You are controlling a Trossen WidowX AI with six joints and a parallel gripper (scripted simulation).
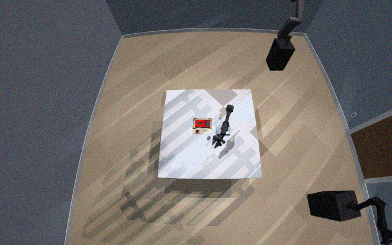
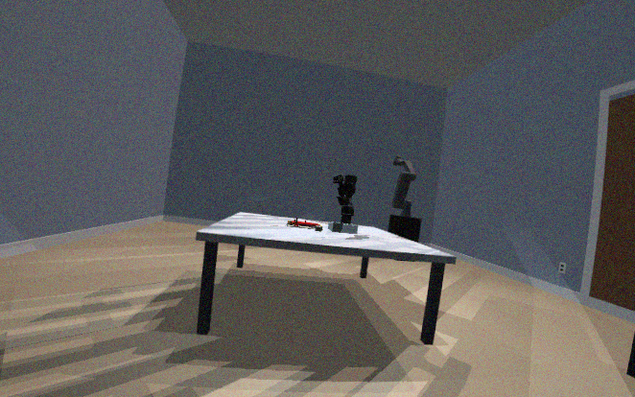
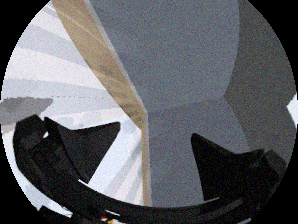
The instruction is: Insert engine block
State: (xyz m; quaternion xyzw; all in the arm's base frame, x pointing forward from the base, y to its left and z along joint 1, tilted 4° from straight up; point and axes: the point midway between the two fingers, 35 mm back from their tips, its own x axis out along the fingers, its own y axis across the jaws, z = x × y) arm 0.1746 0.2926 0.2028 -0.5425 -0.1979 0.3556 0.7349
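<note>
The grey engine block lies 27 cm below my gripper tip, 20 cm to the right of it and 2 cm ahead of it.
</note>
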